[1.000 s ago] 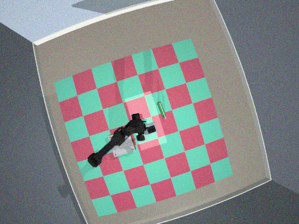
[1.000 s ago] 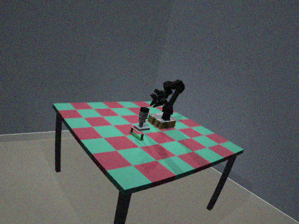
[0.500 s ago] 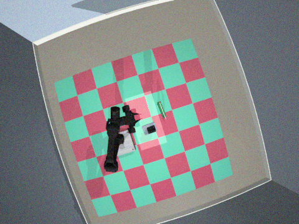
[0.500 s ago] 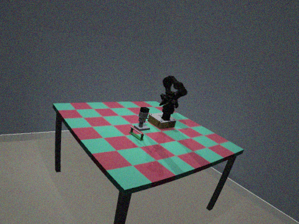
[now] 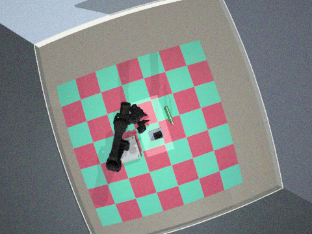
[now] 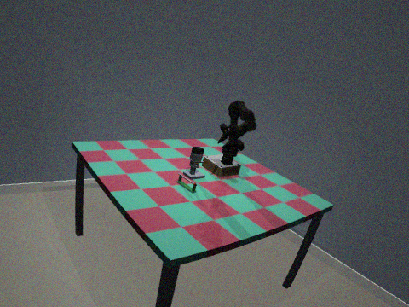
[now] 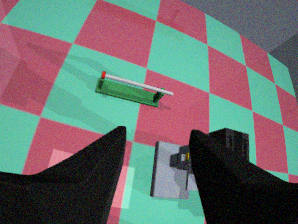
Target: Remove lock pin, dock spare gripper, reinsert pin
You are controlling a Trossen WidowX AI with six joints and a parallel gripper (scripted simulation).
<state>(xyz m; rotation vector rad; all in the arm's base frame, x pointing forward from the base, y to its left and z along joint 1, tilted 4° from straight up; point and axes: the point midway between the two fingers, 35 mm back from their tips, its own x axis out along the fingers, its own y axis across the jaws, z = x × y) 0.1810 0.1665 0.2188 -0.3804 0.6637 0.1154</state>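
Right now my gripper tip is 22 cm above the cradle and 16 cm short of it. The rest, counted from my gripper tip: spare gripper 13 cm to the right, 12 cm below, 5 cm ahead; mount 20 cm below, 13 cm to the right, 4 cm ahead.
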